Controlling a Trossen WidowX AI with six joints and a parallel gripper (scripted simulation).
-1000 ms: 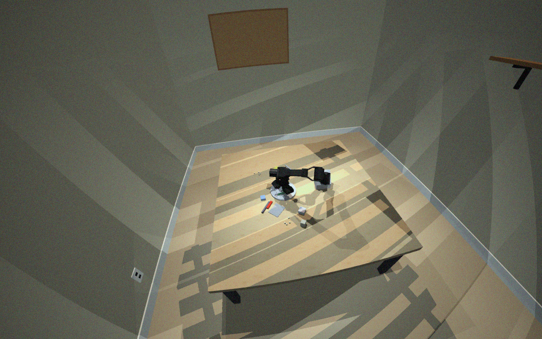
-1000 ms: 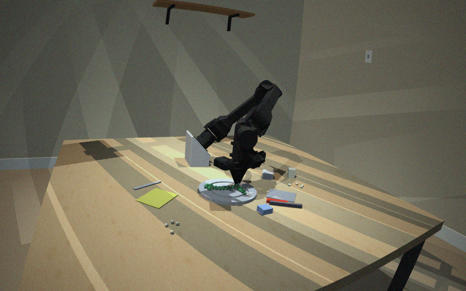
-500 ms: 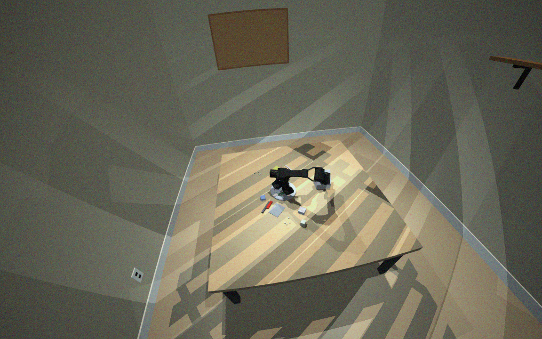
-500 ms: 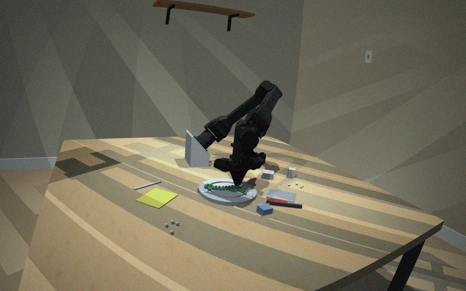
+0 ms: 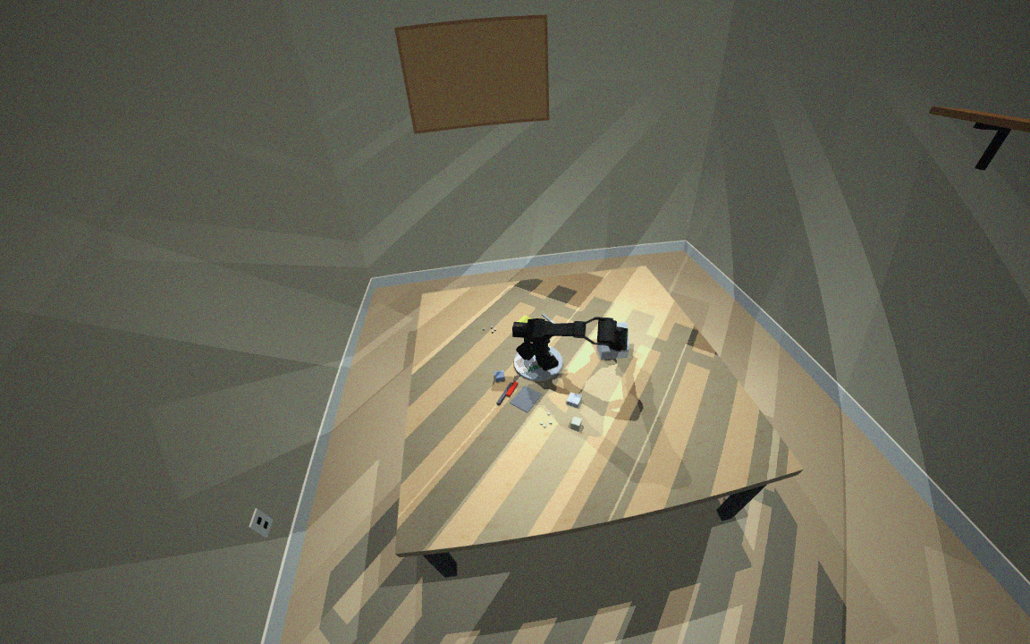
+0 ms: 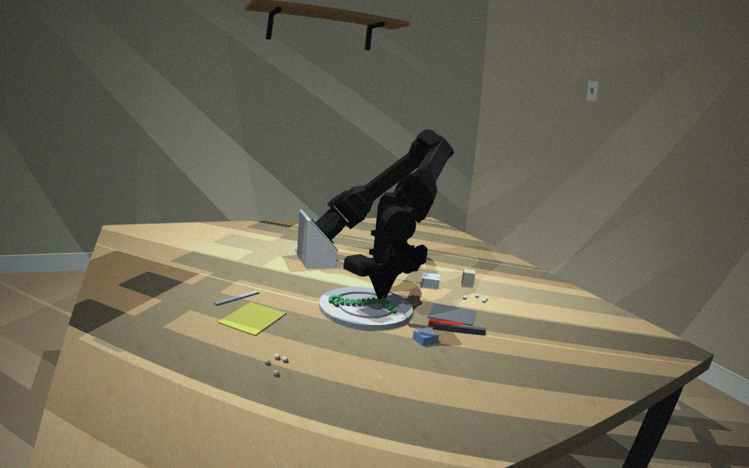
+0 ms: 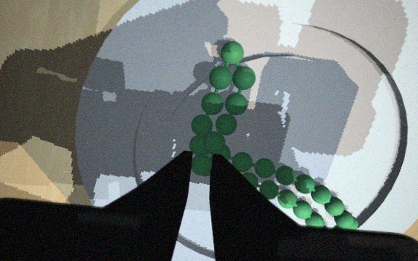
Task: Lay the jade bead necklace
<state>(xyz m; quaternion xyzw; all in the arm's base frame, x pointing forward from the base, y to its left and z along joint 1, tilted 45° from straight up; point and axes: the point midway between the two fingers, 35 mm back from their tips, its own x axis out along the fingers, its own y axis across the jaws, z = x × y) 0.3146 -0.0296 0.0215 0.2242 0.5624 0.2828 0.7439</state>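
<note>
Now: the round grey bead board 4 cm to the right of my gripper tip and 1 cm below it. Round my gripper tip: grey plate: 13 cm to the left, 9 cm ahead, 2 cm below; then blue block: 17 cm ahead, 1 cm to the right, 1 cm below; then red and black pen: 15 cm ahead, 8 cm to the left, 2 cm below.
</note>
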